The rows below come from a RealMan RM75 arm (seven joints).
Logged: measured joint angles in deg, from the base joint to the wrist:
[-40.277, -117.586, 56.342, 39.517, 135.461, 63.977, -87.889]
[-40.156, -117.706, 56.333, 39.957, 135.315, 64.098, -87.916]
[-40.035, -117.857, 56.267, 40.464, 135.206, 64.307, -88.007]
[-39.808, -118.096, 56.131, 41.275, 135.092, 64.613, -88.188]
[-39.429, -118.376, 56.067, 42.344, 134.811, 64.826, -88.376]
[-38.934, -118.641, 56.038, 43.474, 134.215, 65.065, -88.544]
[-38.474, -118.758, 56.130, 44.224, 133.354, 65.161, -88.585]
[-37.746, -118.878, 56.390, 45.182, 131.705, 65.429, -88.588]
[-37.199, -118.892, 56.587, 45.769, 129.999, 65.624, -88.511]
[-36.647, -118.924, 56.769, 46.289, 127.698, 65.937, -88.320]
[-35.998, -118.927, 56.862, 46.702, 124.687, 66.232, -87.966]
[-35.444, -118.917, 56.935, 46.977, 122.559, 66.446, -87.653]
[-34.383, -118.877, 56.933, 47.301, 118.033, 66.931, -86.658]
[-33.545, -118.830, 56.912, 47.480, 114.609, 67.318, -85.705]
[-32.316, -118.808, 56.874, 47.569, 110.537, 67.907, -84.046]
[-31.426, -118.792, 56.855, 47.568, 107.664, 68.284, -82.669]
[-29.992, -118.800, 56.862, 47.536, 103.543, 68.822, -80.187]
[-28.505, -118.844, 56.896, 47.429, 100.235, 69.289, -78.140]
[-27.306, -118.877, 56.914, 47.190, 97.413, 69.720, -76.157]
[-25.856, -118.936, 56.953, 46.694, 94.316, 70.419, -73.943]
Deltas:
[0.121, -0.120, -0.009, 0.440, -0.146, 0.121, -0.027]
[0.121, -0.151, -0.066, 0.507, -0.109, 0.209, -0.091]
[0.227, -0.239, -0.136, 0.811, -0.114, 0.306, -0.181]
[0.379, -0.280, -0.064, 1.069, -0.281, 0.213, -0.188]
[0.495, -0.265, -0.029, 1.130, -0.596, 0.239, -0.168]
[0.460, -0.117, 0.092, 0.750, -0.861, 0.096, -0.041]
[0.728, -0.120, 0.260, 0.958, -1.649, 0.268, -0.003]
[0.547, -0.014, 0.197, 0.587, -1.706, 0.195, 0.077]
[0.552, -0.032, 0.182, 0.520, -2.301, 0.313, 0.191]
[0.649, -0.003, 0.093, 0.413, -3.011, 0.295, 0.354]
[0.554, 0.010, 0.073, 0.275, -2.128, 0.214, 0.313]
[1.061, 0.040, -0.002, 0.324, -4.526, 0.485, 0.995]
[0.838, 0.047, -0.021, 0.179, -3.424, 0.387, 0.953]
[1.229, 0.022, -0.038, 0.089, -4.072, 0.589, 1.659]
[0.890, 0.016, -0.019, -0.001, -2.873, 0.377, 1.377]
[1.434, -0.008, 0.007, -0.032, -4.121, 0.538, 2.482]
[1.487, -0.044, 0.034, -0.107, -3.308, 0.467, 2.047]
[1.199, -0.033, 0.018, -0.239, -2.822, 0.431, 1.983]
[1.450, -0.059, 0.039, -0.496, -3.097, 0.699, 2.214]

